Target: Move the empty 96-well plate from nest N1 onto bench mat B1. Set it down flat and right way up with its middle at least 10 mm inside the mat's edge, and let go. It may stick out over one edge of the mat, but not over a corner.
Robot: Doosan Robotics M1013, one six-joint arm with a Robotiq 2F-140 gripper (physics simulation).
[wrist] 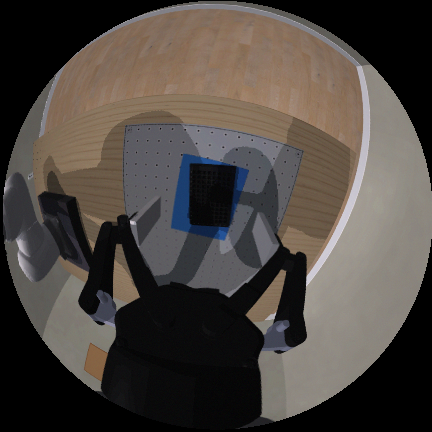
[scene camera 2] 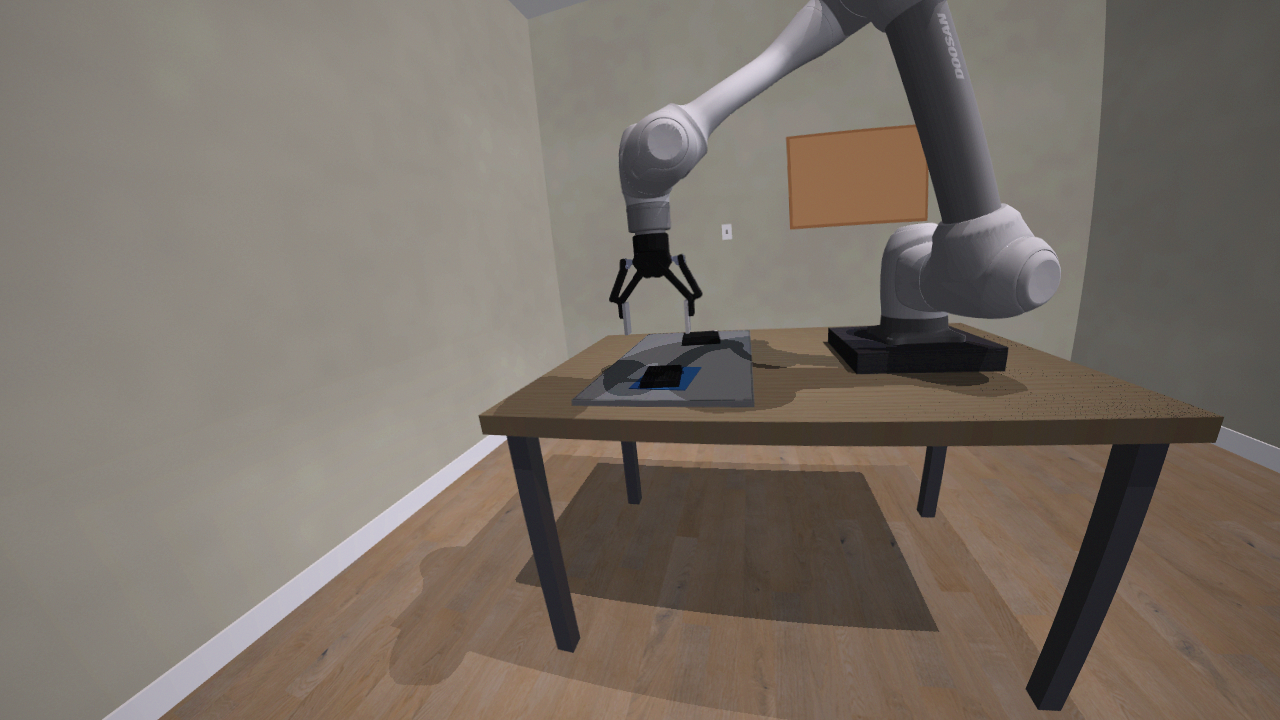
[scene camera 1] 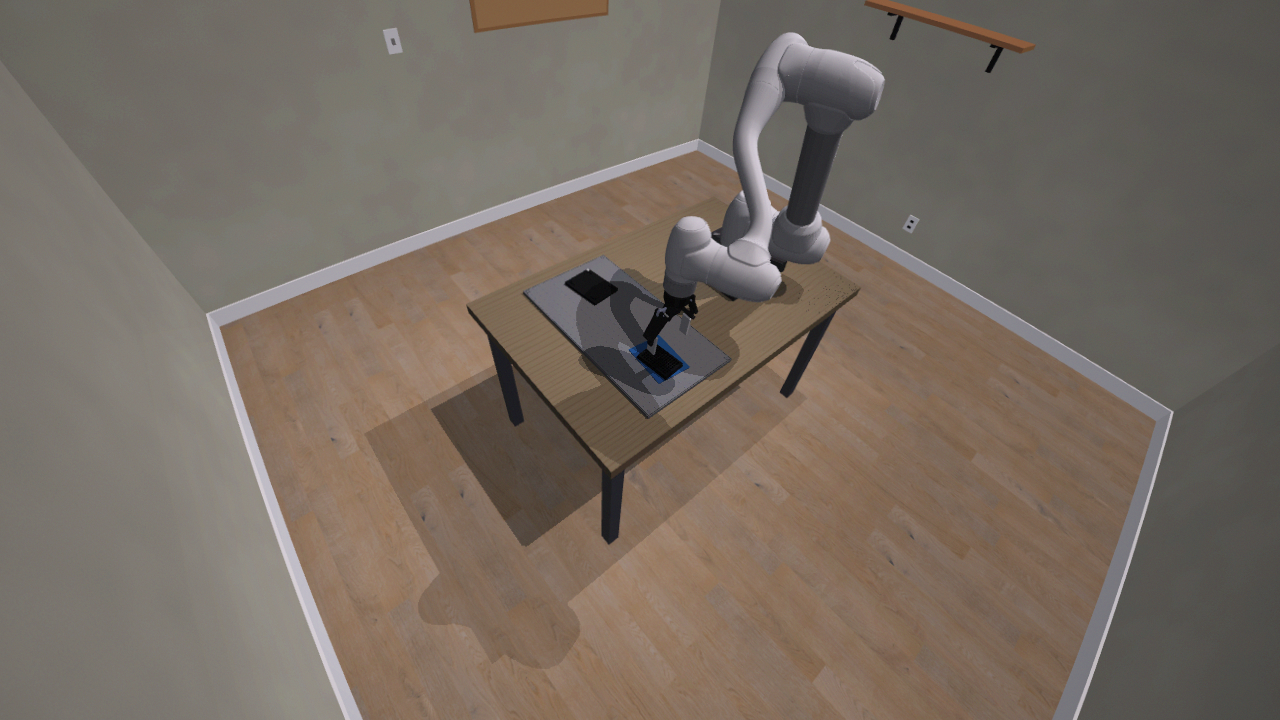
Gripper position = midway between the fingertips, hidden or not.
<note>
In view: the gripper [scene camera 2: 657, 333], a black 96-well plate [scene camera 2: 663, 376], a blue bench mat [wrist: 180, 215] and a black nest [scene camera 1: 586, 285].
The black 96-well plate shows as well in the wrist view [wrist: 211, 186] and in scene camera 1 [scene camera 1: 663, 363]. The gripper shows as well in the wrist view [wrist: 207, 213] and in scene camera 1 [scene camera 1: 667, 341].
</note>
